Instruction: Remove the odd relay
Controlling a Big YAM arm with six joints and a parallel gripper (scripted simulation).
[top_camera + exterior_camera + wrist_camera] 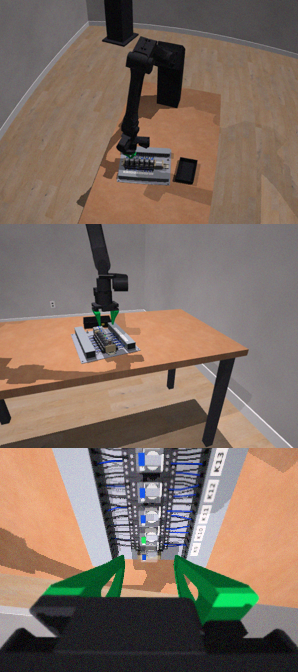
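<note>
My hand is 80 mm above the grey relay. The rest, counted from my hand: black tray: 320 mm to the left, 110 mm below, 110 mm behind.
</note>
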